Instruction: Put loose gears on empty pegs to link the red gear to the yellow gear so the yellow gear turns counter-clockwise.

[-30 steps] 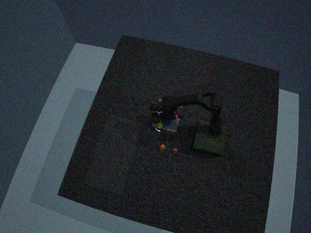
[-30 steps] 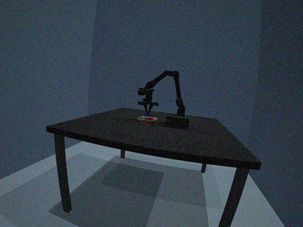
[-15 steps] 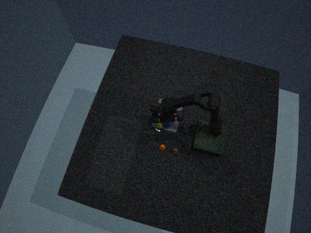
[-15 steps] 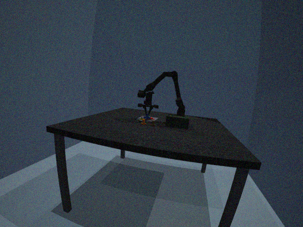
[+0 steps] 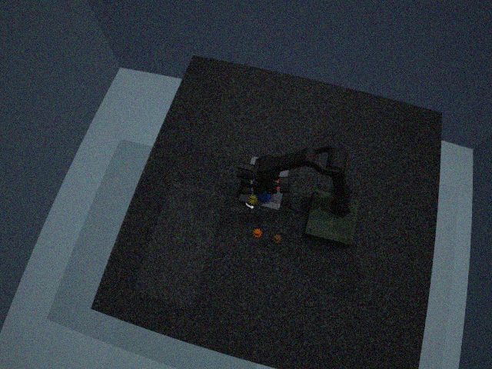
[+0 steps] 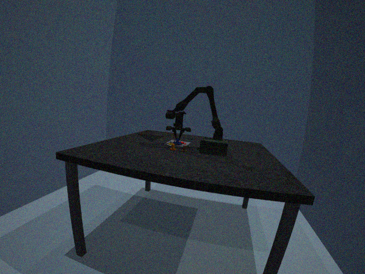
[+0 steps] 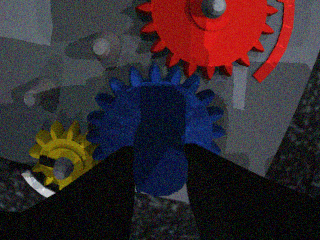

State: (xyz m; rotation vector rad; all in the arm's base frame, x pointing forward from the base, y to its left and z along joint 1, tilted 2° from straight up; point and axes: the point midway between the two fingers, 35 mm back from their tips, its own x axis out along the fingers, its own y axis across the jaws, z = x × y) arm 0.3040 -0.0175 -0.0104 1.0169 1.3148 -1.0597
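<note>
Now: gripper tip 1 cm above the large blue gear. Also, from my gripper tip: red gear (6 cm to the right, 3 cm below, 1 cm behind); yellow gear (4 cm ahead, 3 cm to the left, 3 cm below); white arrow (5 cm to the left, 5 cm ahead, 3 cm below).
</note>
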